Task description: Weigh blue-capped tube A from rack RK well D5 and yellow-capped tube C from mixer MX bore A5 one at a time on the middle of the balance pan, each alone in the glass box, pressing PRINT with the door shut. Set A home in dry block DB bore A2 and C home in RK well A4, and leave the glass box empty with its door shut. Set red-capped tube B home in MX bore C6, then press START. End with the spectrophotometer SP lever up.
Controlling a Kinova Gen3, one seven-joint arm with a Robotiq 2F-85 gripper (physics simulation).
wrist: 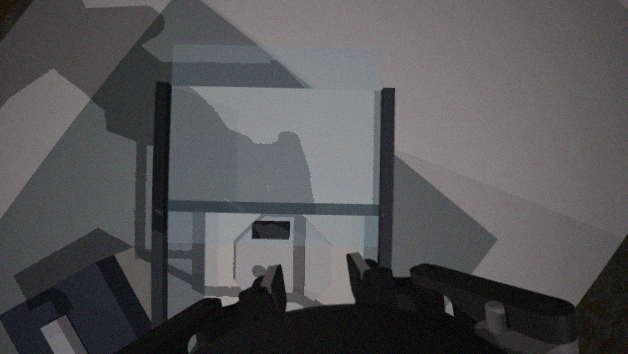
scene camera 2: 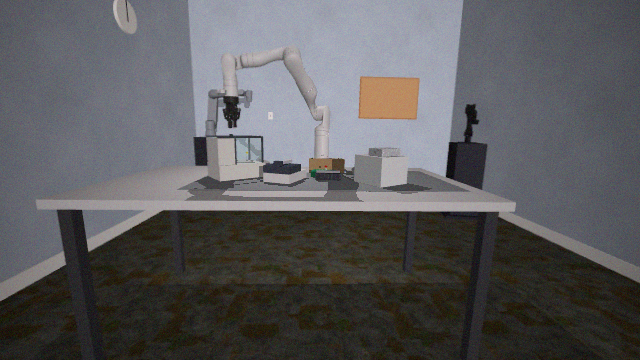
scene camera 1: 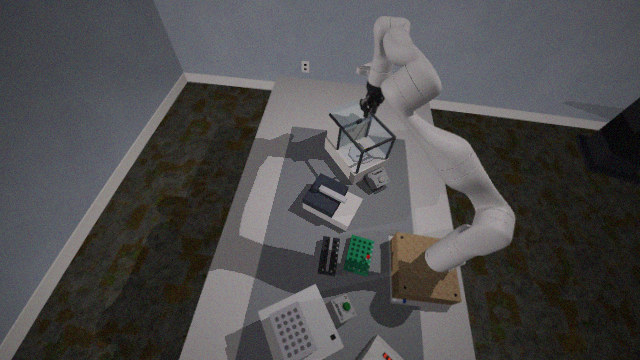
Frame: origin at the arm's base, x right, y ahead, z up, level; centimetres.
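Seen in the pictures: gripper, fingertip midpoint: [wrist: 316, 276] [scene camera 2: 232, 128] [scene camera 1: 369, 115]; arm's base at its link origin: [scene camera 2: 321, 158] [scene camera 1: 437, 258].
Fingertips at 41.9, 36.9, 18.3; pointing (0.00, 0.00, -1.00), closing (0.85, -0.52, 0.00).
Observation:
Offsets run from my fingertips to a thing's top centre, as dx, dy, dz. "spot": to the spot under its first point.
My gripper [scene camera 1: 369, 113] [scene camera 2: 231, 125] [wrist: 316, 276] is partly open and empty, above the balance's glass box [scene camera 1: 378, 146] [scene camera 2: 262, 149] [wrist: 388, 175]. The box's glass door @[+2.9, +7.8, -4.4] [wrist: 270, 145] sticks out past one side of the frame, and part of the top is open; its black handle @[spot: -0.8, +3.5, -3.0] [wrist: 270, 229] is near the fingers. A small yellow cap [scene camera 2: 247, 153] shows inside the box; the fingers and palm hide much of the pan in the wrist view. Red-capped tube B @[-48.1, -13.7, -19.8] [scene camera 1: 368, 256] stands in the green rack @[-47.2, -10.8, -22.2] [scene camera 1: 356, 240]. I cannot make out a blue-capped tube.
The PRINT button box @[spot: -15.3, -11.2, -18.4] [scene camera 1: 377, 179] is beside the balance. The navy and white spectrophotometer @[-30.2, +4.4, -15.0] [scene camera 1: 350, 210] [scene camera 2: 282, 174] has a pale lever @[-30.0, +5.1, -15.4] [scene camera 1: 332, 193]. A black block @[-51.1, -0.3, -20.4] [scene camera 1: 329, 256], white mixer @[-74.1, -2.1, -8.2] [scene camera 1: 325, 325] [scene camera 2: 380, 170], green START button @[-66.4, -10.3, -17.7] [scene camera 1: 346, 306] and brown box [scene camera 1: 412, 255] stand farther along.

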